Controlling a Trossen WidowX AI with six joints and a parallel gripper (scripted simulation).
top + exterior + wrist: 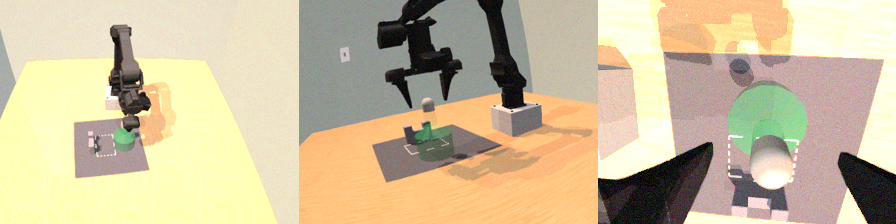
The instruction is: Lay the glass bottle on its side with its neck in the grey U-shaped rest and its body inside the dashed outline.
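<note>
Right now my gripper tip is 50 mm above the green glass bottle and 10 mm to the left of it. From my gripper tip the other things lie so: dark grey mat: 140 mm below, 80 mm to the right, 20 mm ahead.
</note>
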